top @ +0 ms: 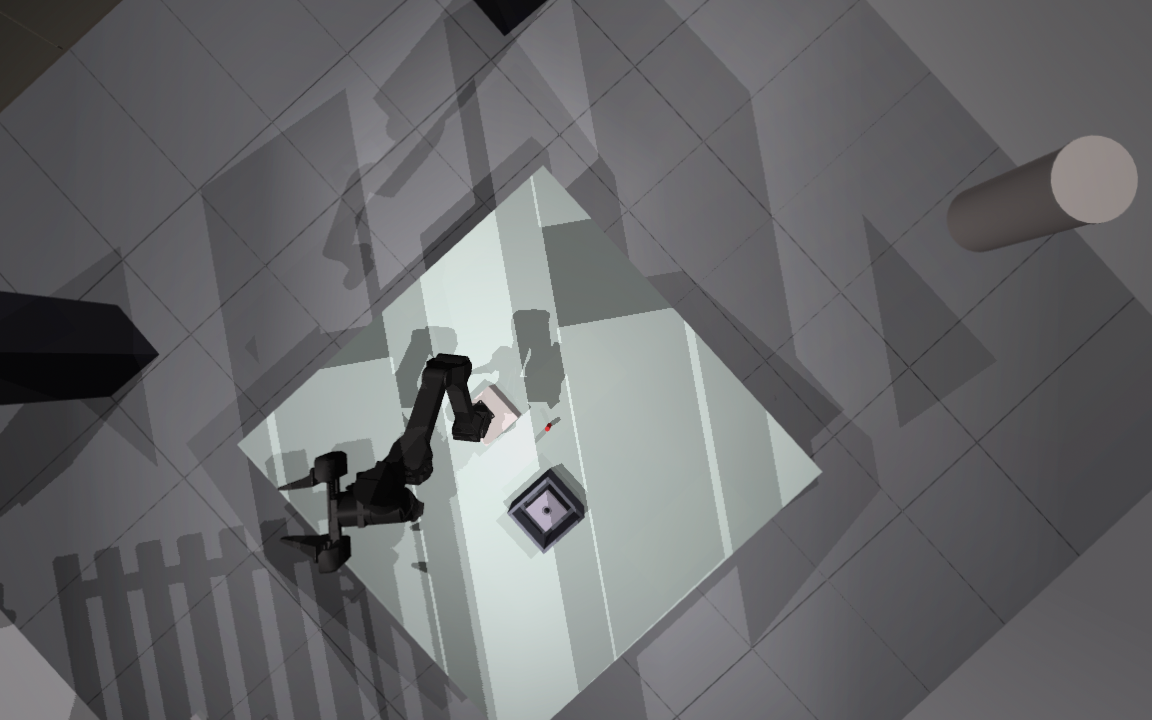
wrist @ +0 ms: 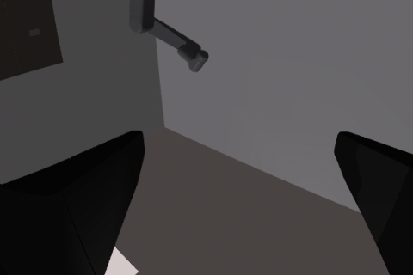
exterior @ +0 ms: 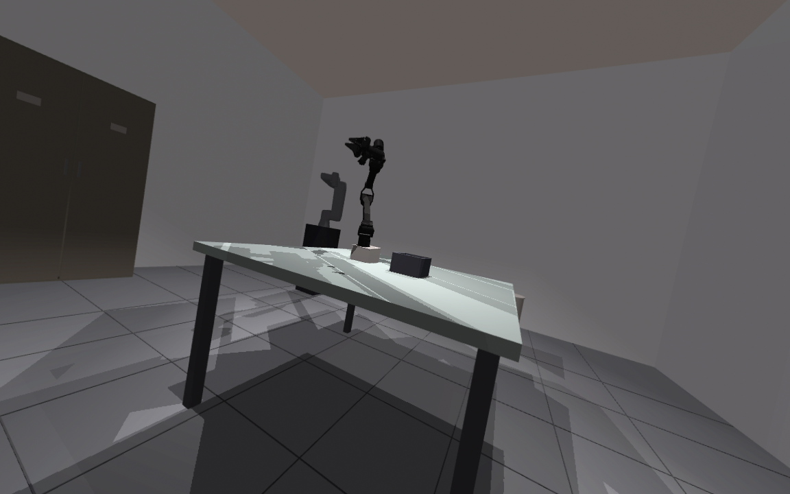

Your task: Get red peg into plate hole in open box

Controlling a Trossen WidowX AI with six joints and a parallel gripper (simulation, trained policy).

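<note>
The red peg lies 23 cm ahead of my gripper tip, 34 cm to the left of it and 58 cm below it. Also, from my gripper tip: dark box (41 cm ahead, 18 cm to the left, 60 cm below); then grey plate (41 cm ahead, 18 cm to the left, 58 cm below).
</note>
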